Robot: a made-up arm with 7 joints. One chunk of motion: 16 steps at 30 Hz.
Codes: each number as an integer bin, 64 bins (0 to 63) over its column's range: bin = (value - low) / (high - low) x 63, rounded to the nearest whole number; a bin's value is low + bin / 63 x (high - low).
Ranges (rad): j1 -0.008..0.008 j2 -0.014..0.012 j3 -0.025..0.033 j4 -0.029..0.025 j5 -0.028..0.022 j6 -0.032..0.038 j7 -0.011..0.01
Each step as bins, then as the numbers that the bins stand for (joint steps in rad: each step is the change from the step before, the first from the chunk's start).
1 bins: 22 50 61 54 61 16 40
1 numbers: -0.00241 0.00663 0.03116 0.01729 0.02041 -0.01422 0.00233
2 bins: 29 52 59 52 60 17 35
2 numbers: -0.00063 0.00746 0.02932 0.01557 0.01962 -0.01311 0.00067
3 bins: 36 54 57 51 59 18 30
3 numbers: 0.00114 0.00829 0.02748 0.01471 0.01883 -0.01200 -0.00100
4 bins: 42 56 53 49 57 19 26
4 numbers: 0.00267 0.00911 0.02379 0.01300 0.01724 -0.01089 -0.00233
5 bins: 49 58 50 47 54 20 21
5 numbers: 0.00444 0.00994 0.02103 0.01129 0.01486 -0.00978 -0.00400
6 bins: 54 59 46 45 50 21 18
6 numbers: 0.00571 0.01035 0.01735 0.00957 0.01168 -0.00867 -0.00500
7 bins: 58 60 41 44 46 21 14
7 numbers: 0.00673 0.01076 0.01275 0.00871 0.00851 -0.00867 -0.00633
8 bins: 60 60 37 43 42 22 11
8 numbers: 0.00724 0.01076 0.00906 0.00786 0.00533 -0.00756 -0.00733
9 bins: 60 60 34 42 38 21 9
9 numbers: 0.00724 0.01076 0.00630 0.00700 0.00216 -0.00867 -0.00800
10 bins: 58 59 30 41 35 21 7
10 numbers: 0.00673 0.01035 0.00262 0.00614 -0.00022 -0.00867 -0.00867
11 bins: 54 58 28 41 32 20 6
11 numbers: 0.00571 0.00994 0.00078 0.00614 -0.00260 -0.00978 -0.00900
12 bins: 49 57 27 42 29 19 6
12 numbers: 0.00444 0.00952 -0.00014 0.00700 -0.00498 -0.01089 -0.00900
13 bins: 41 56 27 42 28 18 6
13 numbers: 0.00241 0.00911 -0.00014 0.00700 -0.00578 -0.01200 -0.00900
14 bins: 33 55 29 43 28 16 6
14 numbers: 0.00038 0.00870 0.00170 0.00786 -0.00578 -0.01422 -0.00900
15 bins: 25 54 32 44 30 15 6
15 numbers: -0.00165 0.00829 0.00446 0.00871 -0.00419 -0.01533 -0.00900
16 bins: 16 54 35 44 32 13 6
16 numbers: -0.00394 0.00829 0.00722 0.00871 -0.00260 -0.01756 -0.00900
